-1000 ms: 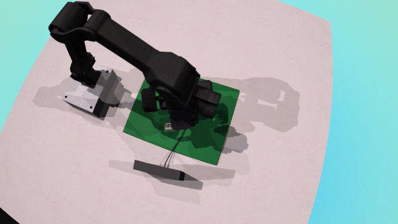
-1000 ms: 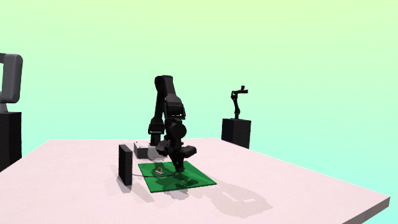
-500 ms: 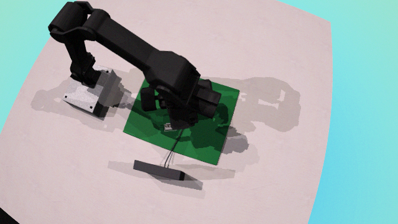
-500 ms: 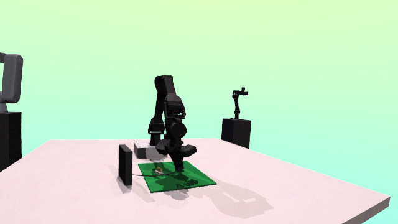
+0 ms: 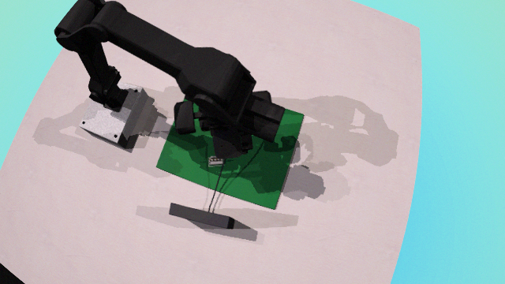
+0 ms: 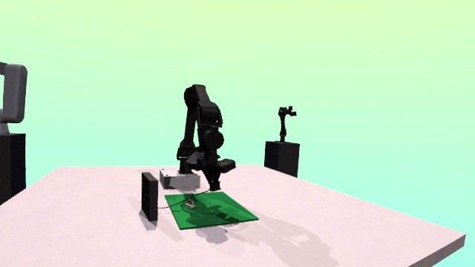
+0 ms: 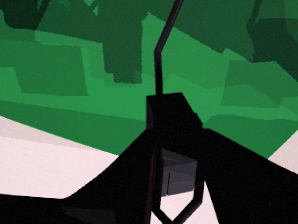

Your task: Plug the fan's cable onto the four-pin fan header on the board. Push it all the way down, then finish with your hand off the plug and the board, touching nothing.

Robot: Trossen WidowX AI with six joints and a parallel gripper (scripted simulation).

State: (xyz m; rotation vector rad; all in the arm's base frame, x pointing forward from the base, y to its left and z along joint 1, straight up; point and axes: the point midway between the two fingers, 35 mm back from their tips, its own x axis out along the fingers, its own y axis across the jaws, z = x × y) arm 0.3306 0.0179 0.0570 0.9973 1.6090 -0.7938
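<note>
Right now my gripper tip is 1 cm short of the green board, 2 cm to the left of it and 9 cm above it. Round my gripper tip: black fan (2 cm ahead, 21 cm to the right, 2 cm below); then four-pin fan header (8 cm to the right, 7 cm below); then black plug (1 cm to the left, 1 cm below).
</note>
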